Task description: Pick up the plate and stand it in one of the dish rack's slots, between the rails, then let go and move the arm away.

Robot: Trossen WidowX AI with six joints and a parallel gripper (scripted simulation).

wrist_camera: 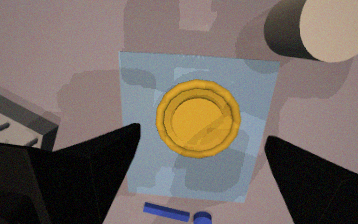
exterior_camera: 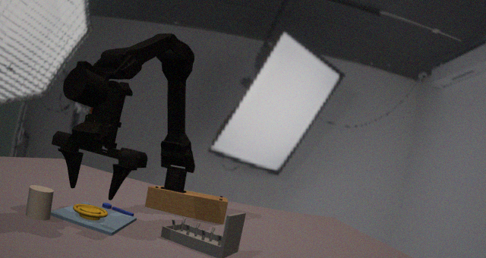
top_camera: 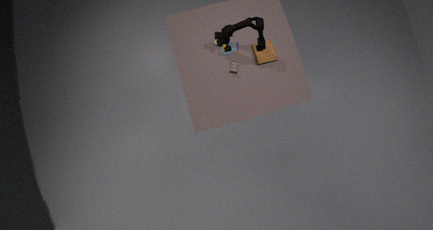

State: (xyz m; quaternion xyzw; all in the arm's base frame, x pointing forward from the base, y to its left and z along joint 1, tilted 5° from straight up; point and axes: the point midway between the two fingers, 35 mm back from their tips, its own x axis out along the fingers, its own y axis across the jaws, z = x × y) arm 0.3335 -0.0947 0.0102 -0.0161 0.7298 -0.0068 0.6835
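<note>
Right now the plate is 4 cm below my gripper tip and 1 cm behind it. From my gripper tip the other things lie so: grey dish rack: 22 cm to the left, 4 cm behind, 3 cm below; beige cylinder: 7 cm ahead, 6 cm to the right, 3 cm below; blue utensil: 14 cm behind, 5 cm below.
</note>
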